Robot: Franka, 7 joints.
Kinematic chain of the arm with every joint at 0, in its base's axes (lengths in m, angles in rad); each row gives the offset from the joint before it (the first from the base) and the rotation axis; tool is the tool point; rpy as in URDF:
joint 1: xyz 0 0 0.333 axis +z
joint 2: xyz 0 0 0 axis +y
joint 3: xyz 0 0 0.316 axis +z
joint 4: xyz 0.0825 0 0 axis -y
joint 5: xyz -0.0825 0 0.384 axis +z
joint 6: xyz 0 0 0 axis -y
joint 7: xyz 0.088 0 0 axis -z
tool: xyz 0 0 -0.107 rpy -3.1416 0 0
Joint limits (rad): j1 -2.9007..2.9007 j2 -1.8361..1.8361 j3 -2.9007..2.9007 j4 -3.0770..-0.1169 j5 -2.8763..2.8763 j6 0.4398..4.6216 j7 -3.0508..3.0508
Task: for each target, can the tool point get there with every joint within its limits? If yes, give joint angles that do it. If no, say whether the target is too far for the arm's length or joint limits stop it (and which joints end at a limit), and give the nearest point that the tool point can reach.
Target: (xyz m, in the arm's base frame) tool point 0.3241 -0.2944 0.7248
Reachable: yes | joints 1.2285 0.5794 -2.1019 -2.1310 -2.2737 1.1499 -1.2287
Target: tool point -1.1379 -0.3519 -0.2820
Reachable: no: too far | nearest point -0.7282 -0.2252 -0.0606 | short by 0.483 m
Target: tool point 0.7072 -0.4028 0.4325
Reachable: yes | joints -0.5245 1.0349 -0.2761 -0.6948 1.7405 1.6813 -0.0804
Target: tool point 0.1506 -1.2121 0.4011
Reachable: no: too far | nearest point 0.1056 -0.8500 0.3808 | short by 0.365 m
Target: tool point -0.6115 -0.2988 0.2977
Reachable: yes | joints -2.3547 0.5806 -0.2687 -1.7961 -2.1088 1.8636 -2.1696
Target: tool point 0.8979 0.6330 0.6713
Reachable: no: too far | nearest point 0.6701 0.4724 0.5855 | short by 0.292 m
